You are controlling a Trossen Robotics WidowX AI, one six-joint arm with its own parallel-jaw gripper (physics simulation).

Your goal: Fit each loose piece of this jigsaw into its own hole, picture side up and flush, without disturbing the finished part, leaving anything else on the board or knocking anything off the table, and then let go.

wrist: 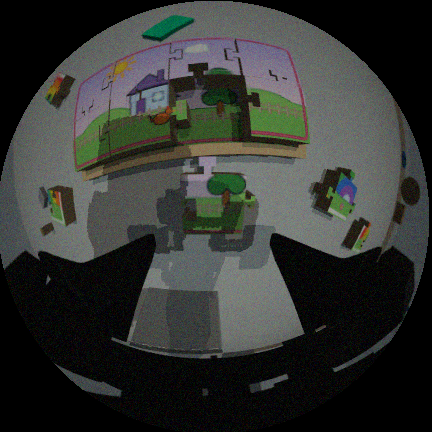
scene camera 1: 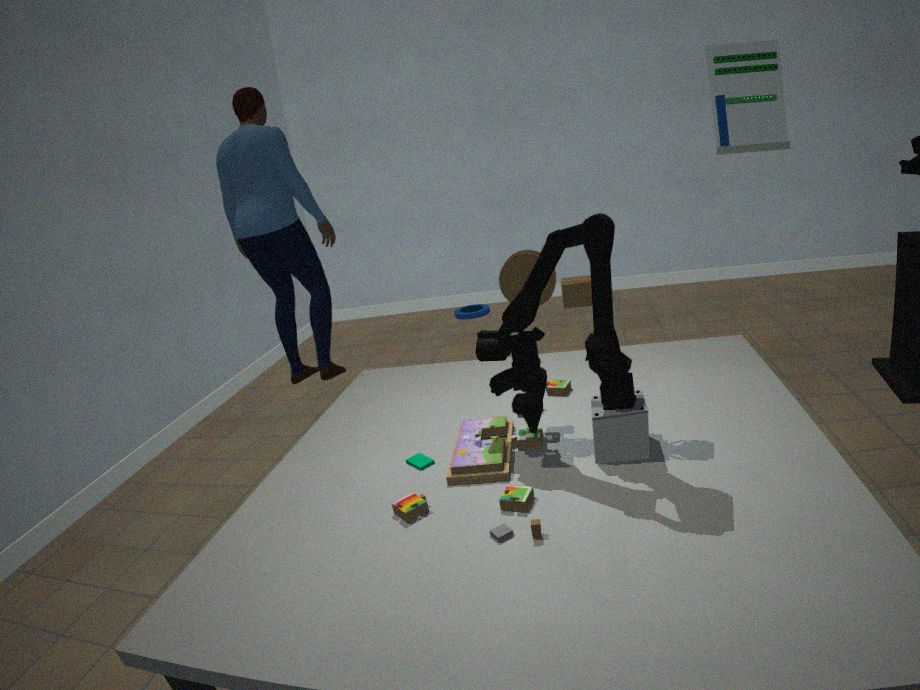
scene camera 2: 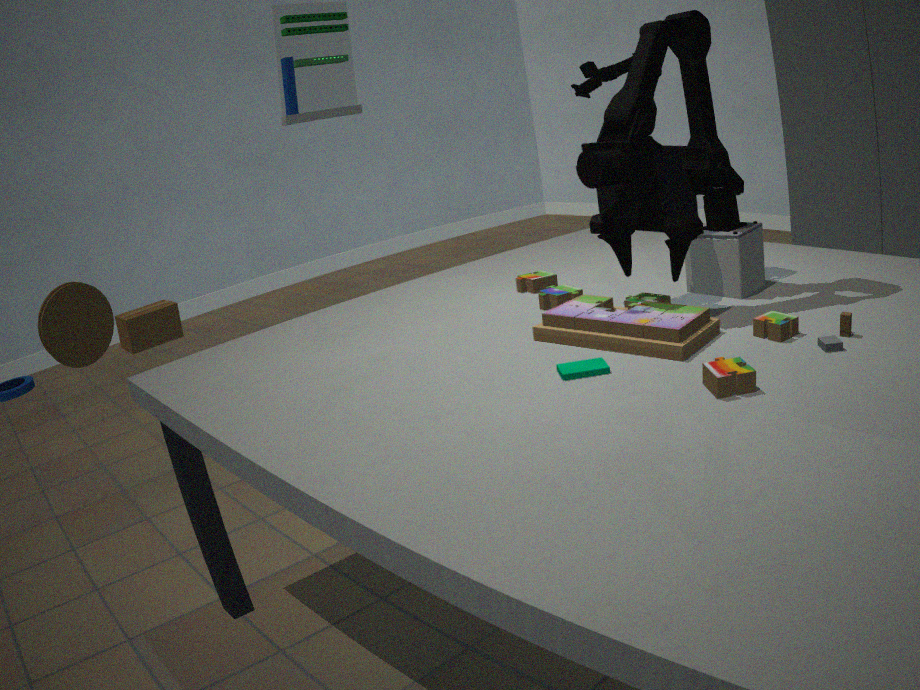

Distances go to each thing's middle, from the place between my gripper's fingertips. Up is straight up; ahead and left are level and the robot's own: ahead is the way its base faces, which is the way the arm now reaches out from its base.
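There is the jigsaw board (scene camera 2: 680, 351), 12 cm ahead of my hand. Measured from that same hand, the board is also 6 cm to the left and 4 cm below.
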